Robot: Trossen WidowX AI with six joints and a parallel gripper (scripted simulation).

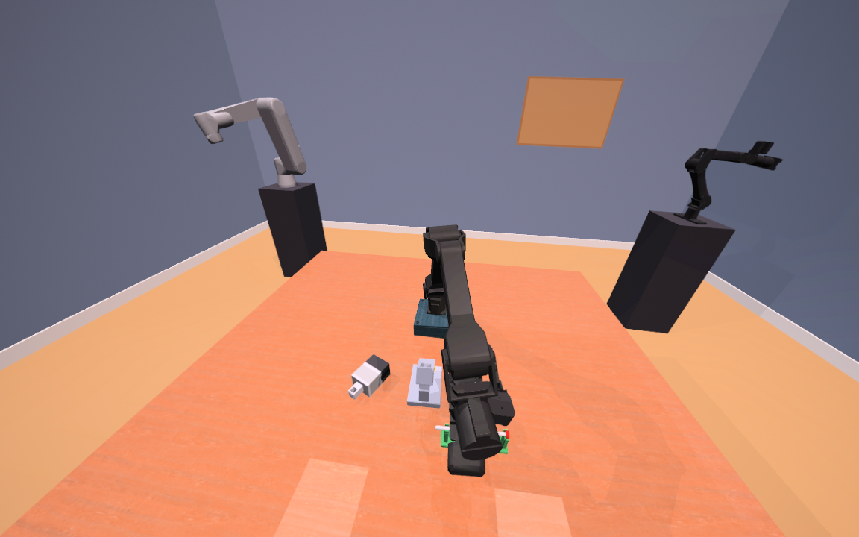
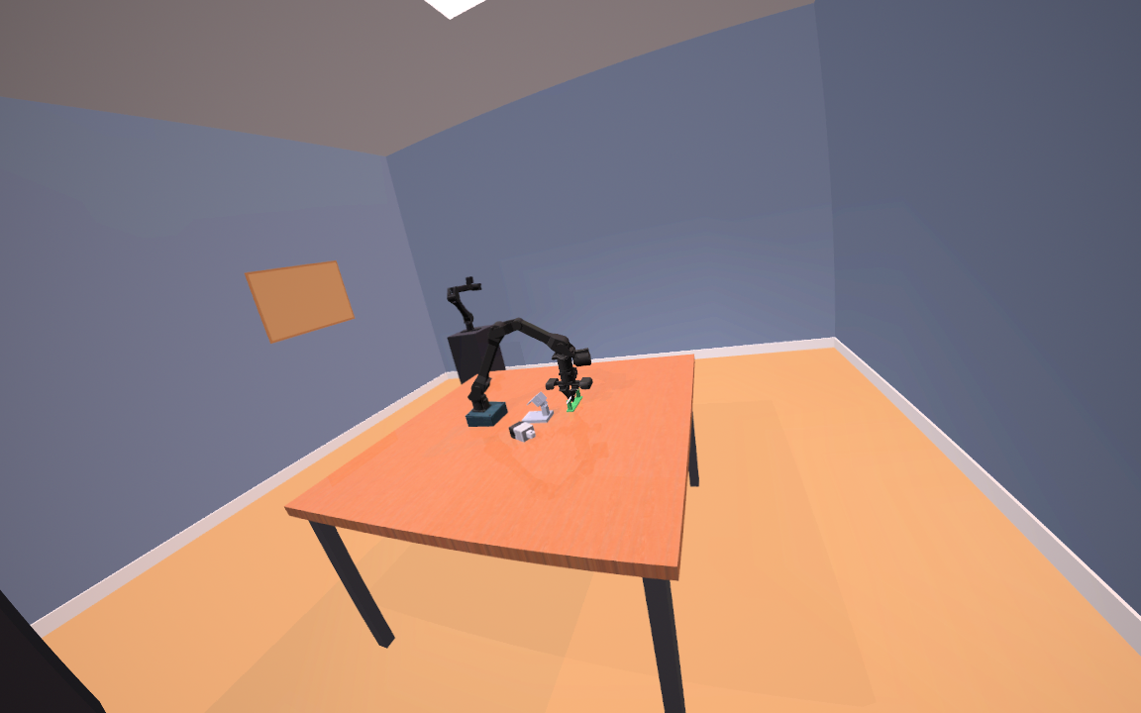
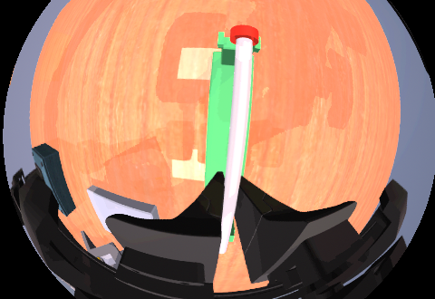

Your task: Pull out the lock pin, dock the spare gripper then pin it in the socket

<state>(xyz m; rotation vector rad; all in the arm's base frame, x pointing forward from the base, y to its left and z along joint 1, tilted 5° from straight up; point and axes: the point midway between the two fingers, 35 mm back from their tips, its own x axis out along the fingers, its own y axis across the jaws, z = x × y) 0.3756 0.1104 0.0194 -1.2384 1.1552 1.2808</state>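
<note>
My gripper tip is now 20 mm to the right of the green stand. Also, from my gripper tip: mount (100 mm to the right, 100 mm behind, 30 mm above); spare gripper (250 mm to the right, 90 mm behind).
</note>
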